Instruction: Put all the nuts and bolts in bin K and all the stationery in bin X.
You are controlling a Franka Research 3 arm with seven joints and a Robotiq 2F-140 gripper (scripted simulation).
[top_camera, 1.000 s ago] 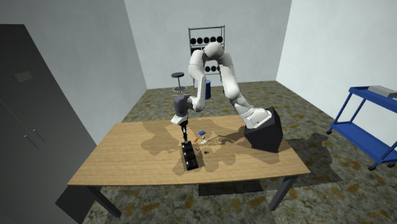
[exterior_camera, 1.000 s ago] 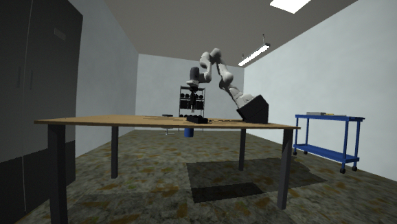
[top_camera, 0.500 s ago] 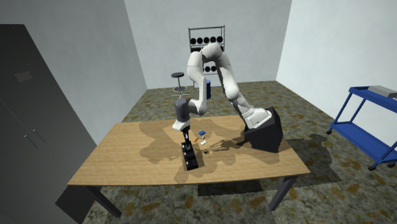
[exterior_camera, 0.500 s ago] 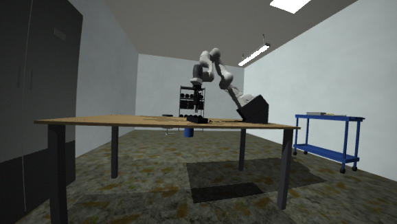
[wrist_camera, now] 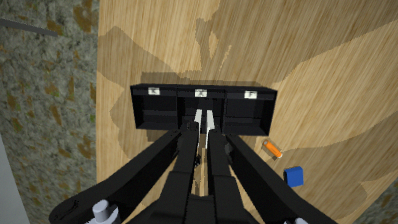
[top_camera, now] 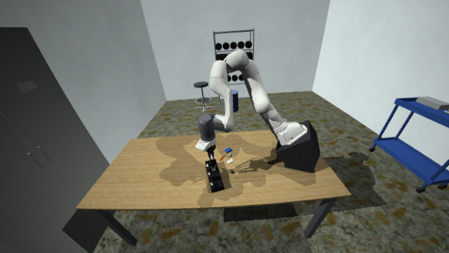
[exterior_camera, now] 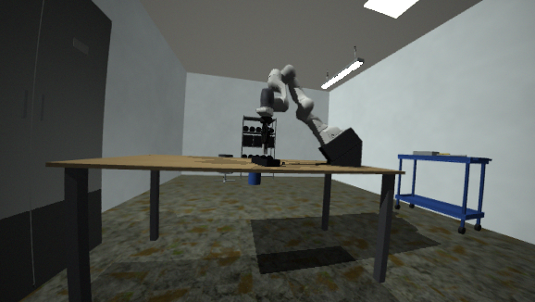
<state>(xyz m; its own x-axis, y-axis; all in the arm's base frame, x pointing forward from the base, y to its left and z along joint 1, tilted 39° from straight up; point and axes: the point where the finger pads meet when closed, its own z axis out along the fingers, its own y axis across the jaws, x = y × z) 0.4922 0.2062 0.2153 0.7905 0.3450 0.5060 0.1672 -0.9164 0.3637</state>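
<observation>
My gripper is now 70 mm above the black bin row and 10 mm to the right of it. Also, from my hand: brass bolt 90 mm below, 60 mm to the right, 60 mm behind; then orange cylinder 170 mm to the right, 90 mm below, 50 mm behind; then black die 130 mm behind, 90 mm below, 20 mm to the right.
</observation>
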